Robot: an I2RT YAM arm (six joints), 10 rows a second.
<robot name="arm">
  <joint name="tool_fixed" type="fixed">
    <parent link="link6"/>
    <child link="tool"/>
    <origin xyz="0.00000 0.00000 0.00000" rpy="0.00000 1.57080 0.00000"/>
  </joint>
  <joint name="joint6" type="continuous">
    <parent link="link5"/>
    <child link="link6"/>
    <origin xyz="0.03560 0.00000 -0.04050" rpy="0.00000 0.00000 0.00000"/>
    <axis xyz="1 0 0"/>
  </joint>
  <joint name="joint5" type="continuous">
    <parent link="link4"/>
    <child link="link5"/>
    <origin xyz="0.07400 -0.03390 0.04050" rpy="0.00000 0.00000 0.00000"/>
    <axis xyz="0 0 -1"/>
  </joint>
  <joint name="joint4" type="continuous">
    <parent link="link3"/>
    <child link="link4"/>
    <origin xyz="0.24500 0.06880 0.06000" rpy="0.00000 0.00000 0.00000"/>
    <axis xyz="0 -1 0"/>
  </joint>
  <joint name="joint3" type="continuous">
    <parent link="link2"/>
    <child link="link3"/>
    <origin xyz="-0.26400 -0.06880 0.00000" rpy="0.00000 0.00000 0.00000"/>
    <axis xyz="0 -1 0"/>
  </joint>
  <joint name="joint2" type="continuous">
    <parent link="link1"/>
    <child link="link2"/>
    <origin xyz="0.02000 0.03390 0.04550" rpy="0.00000 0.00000 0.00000"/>
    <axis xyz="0 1 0"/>
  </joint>
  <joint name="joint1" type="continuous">
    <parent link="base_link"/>
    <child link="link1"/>
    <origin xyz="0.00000 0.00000 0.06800" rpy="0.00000 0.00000 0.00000"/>
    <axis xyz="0 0 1"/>
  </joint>
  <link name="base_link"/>
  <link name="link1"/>
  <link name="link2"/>
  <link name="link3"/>
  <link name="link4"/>
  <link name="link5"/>
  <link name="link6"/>
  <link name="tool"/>
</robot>
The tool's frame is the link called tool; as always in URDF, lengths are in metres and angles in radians. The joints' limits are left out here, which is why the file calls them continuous.
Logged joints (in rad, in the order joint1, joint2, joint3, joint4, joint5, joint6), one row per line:
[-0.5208, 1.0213, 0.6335, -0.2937, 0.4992, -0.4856]
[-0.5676, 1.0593, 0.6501, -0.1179, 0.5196, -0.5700]
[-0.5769, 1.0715, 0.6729, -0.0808, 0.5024, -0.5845]
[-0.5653, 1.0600, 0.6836, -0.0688, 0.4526, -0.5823]
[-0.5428, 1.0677, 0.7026, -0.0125, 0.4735, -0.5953]
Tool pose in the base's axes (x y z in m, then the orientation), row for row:
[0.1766, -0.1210, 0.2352, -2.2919, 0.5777, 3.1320]
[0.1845, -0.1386, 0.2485, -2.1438, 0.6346, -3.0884]
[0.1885, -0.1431, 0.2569, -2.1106, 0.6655, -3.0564]
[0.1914, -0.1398, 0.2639, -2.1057, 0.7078, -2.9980]
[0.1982, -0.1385, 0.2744, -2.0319, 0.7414, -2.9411]
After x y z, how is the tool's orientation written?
As angles about the fixed x, y, z axes (roll, pitch, yaw), in radians.
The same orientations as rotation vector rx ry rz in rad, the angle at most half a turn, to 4 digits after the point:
[0.3298, 2.3670, -1.0749]
[0.3396, 2.2400, -1.1953]
[0.3335, 2.1949, -1.2013]
[0.2942, 2.1545, -1.1530]
[0.2857, 2.0858, -1.1826]

